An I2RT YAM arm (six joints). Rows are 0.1 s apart.
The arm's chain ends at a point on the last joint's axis. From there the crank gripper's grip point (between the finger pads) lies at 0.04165 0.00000 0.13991 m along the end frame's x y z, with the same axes.
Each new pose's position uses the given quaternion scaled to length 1; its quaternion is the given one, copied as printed.
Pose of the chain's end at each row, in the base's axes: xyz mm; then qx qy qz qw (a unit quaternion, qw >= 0):
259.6 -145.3 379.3 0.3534 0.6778 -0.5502 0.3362
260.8 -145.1 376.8 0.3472 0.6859 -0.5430 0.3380
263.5 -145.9 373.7 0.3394 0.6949 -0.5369 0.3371
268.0 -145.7 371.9 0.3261 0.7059 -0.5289 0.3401
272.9 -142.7 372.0 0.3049 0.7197 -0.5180 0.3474
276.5 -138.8 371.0 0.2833 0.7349 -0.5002 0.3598
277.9 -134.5 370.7 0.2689 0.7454 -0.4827 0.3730
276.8 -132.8 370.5 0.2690 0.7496 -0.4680 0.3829
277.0 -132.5 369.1 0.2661 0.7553 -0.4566 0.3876
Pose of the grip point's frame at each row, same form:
247.1 -278.3 320.5 0.3534 0.6778 -0.5502 0.3362
250.8 -277.6 316.3 0.3472 0.6859 -0.5430 0.3380
255.5 -277.7 311.6 0.3394 0.6949 -0.5369 0.3371
263.8 -277.0 308.3 0.3261 0.7059 -0.5289 0.3401
274.8 -273.4 307.0 0.3049 0.7197 -0.5180 0.3474
286.7 -267.8 303.5 0.2833 0.7349 -0.5002 0.3598
295.3 -261.5 300.9 0.2689 0.7454 -0.4827 0.3730
298.5 -257.9 298.5 0.2690 0.7496 -0.4680 0.3829
301.7 -255.9 295.1 0.2661 0.7553 -0.4566 0.3876

